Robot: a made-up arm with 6 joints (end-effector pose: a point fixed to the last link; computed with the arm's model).
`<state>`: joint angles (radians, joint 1 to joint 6).
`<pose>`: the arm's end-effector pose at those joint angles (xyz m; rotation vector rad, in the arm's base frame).
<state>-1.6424 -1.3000 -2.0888 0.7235 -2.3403 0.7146</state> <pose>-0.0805 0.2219 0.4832 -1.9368 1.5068 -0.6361</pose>
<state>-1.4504 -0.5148 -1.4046 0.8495 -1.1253 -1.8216</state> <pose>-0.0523 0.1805 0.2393 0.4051 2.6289 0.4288</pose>
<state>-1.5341 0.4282 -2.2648 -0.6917 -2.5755 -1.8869</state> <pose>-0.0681 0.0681 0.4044 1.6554 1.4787 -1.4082</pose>
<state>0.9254 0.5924 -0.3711 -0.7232 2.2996 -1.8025</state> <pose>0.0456 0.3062 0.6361 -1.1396 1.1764 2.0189</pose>
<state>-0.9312 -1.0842 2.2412 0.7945 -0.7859 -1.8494</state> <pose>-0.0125 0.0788 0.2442 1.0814 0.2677 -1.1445</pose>
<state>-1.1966 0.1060 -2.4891 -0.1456 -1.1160 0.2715</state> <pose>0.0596 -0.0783 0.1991 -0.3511 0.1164 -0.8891</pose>
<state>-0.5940 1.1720 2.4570 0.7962 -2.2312 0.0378</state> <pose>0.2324 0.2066 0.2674 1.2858 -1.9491 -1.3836</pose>
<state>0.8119 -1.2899 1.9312 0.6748 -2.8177 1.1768</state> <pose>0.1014 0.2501 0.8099 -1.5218 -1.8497 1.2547</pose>
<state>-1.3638 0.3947 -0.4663 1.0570 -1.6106 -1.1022</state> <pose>0.0153 0.1750 0.4349 -1.4980 1.6339 0.4818</pose>
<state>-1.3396 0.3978 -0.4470 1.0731 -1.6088 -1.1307</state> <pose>0.0130 0.1771 0.4405 -1.5074 1.6507 0.4681</pose>
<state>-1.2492 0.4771 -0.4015 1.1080 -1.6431 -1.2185</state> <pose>-0.0009 0.1927 0.4704 -1.5895 1.6324 0.3065</pose>
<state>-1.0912 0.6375 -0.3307 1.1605 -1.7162 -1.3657</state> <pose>-0.0395 0.2298 0.5138 -1.7079 1.5645 -0.0293</pose>
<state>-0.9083 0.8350 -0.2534 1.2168 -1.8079 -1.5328</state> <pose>-0.1010 0.2841 0.5369 -1.7792 1.4472 -0.4513</pose>
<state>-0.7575 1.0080 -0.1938 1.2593 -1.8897 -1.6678</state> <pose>-0.1584 0.3340 0.5268 -1.7825 1.3113 -0.8100</pose>
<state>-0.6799 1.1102 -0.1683 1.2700 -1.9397 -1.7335</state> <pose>-0.1883 0.3609 0.5078 -1.7630 1.2090 -1.0084</pose>
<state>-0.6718 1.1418 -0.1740 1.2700 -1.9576 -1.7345</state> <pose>-0.1970 0.3652 0.5015 -1.7709 1.1551 -1.0419</pose>
